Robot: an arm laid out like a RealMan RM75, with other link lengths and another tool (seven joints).
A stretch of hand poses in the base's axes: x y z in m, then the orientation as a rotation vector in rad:
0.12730 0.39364 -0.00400 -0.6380 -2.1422 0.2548
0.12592 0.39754 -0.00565 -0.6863 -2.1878 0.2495
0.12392 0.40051 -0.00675 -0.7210 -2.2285 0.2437
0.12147 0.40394 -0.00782 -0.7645 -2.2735 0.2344
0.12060 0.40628 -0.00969 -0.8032 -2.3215 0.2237
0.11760 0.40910 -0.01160 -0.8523 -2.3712 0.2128
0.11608 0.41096 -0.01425 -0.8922 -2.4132 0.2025
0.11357 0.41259 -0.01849 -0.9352 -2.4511 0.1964
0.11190 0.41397 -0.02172 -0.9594 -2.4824 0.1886
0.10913 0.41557 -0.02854 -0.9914 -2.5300 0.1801
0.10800 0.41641 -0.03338 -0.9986 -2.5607 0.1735
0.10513 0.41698 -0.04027 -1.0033 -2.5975 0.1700
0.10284 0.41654 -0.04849 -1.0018 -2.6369 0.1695
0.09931 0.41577 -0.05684 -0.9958 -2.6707 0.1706
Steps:
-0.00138 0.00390 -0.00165 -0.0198 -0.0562 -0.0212
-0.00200 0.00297 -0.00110 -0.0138 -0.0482 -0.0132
-0.00245 0.00343 -0.00107 -0.0152 -0.0553 -0.0184
-0.00087 0.00234 -0.00187 -0.0131 -0.0571 -0.0141
-0.00300 0.00282 -0.00191 -0.0169 -0.0619 -0.0199
-0.00152 0.00186 -0.00265 -0.0132 -0.0522 -0.0154
-0.00251 0.00163 -0.00424 -0.0164 -0.0488 -0.0173
-0.00167 0.00138 -0.00323 -0.0085 -0.0373 -0.0072
-0.00277 0.00160 -0.00682 -0.0140 -0.0545 -0.0070
-0.00113 0.00084 -0.00484 -0.0049 -0.0309 0.0039
-0.00287 0.00057 -0.00689 -0.0080 -0.0348 0.0077
-0.00229 -0.00044 -0.00822 -0.0093 -0.0344 0.0126
-0.00353 -0.00077 -0.00835 -0.0080 -0.0277 0.0137

